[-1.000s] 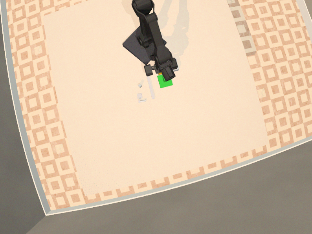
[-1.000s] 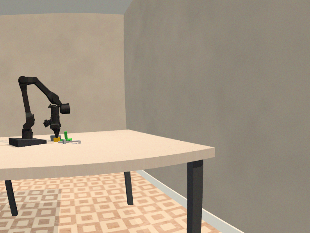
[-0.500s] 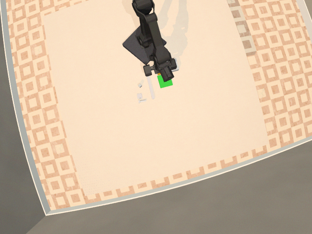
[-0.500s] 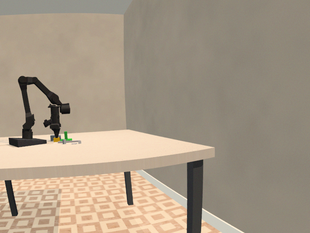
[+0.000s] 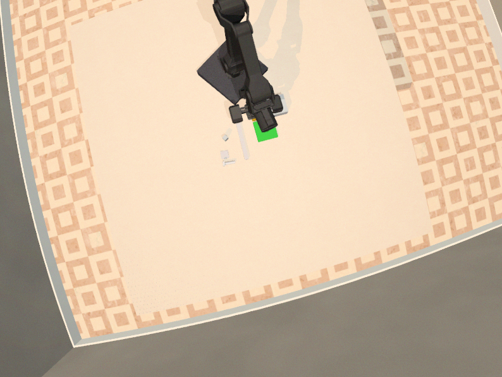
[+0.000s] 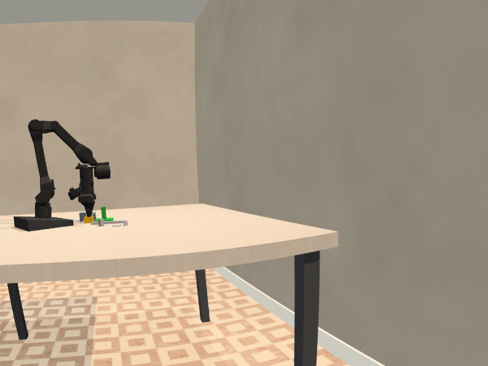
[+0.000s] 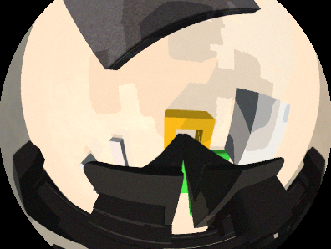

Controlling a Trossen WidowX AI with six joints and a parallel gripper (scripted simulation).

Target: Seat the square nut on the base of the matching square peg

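Right now my hand is 90 mm to the right of the grey block and 30 mm above it. From my hand the other things lie so: long strip 80 mm ahead, 80 mm to the right, 50 mm below.
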